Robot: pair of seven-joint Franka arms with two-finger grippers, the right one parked.
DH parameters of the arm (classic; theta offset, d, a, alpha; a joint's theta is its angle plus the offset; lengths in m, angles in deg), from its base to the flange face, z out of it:
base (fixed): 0 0 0 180
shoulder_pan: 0 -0.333 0 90
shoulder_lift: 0 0 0 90
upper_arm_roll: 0 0.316 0.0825 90
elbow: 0 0 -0.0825 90
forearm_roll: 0 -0.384 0 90
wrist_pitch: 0 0 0.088 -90
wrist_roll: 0 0.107 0 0
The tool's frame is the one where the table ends.
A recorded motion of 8 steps. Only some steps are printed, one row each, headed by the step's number.
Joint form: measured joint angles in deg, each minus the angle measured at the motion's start. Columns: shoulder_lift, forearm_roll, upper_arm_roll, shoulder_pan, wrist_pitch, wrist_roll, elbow.
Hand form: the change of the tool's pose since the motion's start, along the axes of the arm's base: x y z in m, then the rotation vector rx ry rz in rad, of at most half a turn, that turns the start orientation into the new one. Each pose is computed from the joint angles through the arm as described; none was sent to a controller.
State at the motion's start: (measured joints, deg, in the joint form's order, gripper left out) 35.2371 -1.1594 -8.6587 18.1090 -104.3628 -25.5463 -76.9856
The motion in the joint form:
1: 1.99 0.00 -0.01 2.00 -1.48 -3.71 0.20
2: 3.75 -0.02 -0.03 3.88 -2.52 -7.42 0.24
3: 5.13 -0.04 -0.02 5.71 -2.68 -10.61 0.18
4: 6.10 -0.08 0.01 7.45 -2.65 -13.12 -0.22
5: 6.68 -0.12 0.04 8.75 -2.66 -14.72 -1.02
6: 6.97 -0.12 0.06 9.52 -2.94 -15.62 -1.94
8: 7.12 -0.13 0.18 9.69 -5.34 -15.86 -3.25
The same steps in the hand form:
1: -0.0069 -0.0240 -0.0210 0.0080 0.0069 0.0311
2: -0.0159 -0.0458 -0.0412 0.0206 0.0187 0.0632
3: -0.0276 -0.0654 -0.0586 0.0396 0.0381 0.0861
4: -0.0409 -0.0828 -0.0737 0.0606 0.0574 0.0981
5: -0.0530 -0.0945 -0.0870 0.0801 0.0754 0.1013
6: -0.0617 -0.1008 -0.0972 0.0929 0.0875 0.1021
8: -0.0634 -0.1017 -0.1064 0.0845 0.0739 0.1061

